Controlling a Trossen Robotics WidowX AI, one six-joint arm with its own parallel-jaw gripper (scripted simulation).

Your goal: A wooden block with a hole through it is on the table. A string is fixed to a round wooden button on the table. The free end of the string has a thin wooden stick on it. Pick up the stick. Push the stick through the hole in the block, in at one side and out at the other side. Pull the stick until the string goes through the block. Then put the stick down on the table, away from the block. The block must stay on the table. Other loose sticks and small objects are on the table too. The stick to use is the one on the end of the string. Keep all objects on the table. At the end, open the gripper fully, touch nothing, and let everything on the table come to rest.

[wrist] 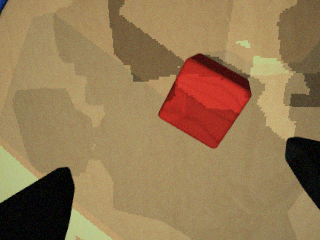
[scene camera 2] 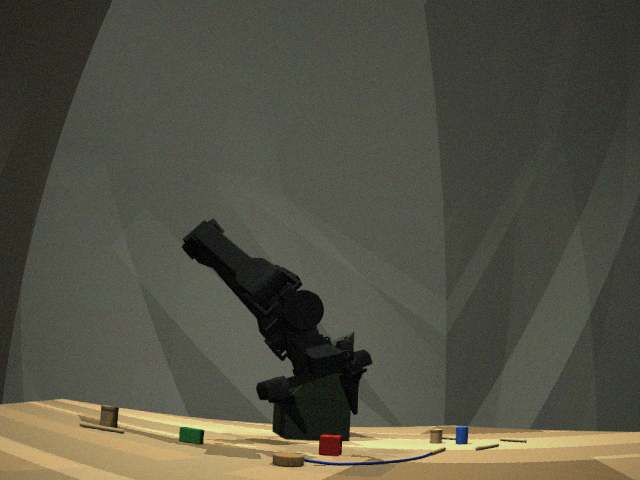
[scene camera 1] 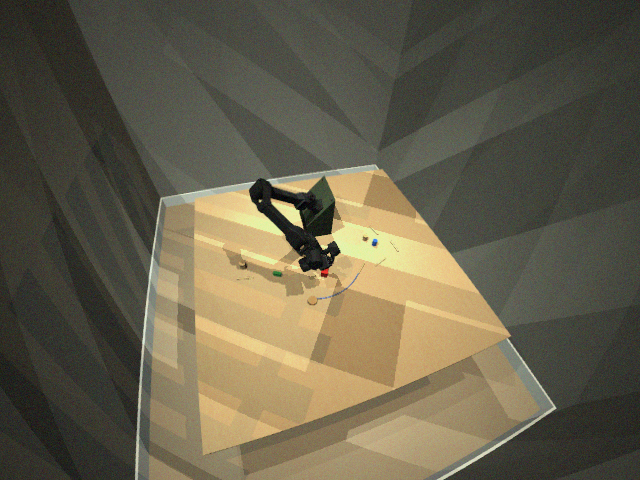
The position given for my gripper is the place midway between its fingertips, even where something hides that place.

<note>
My gripper (scene camera 2: 331,423) is open, holding nothing. Further things: a red block (wrist: 206,98).
My gripper also shows in the wrist view (wrist: 182,163).
</note>
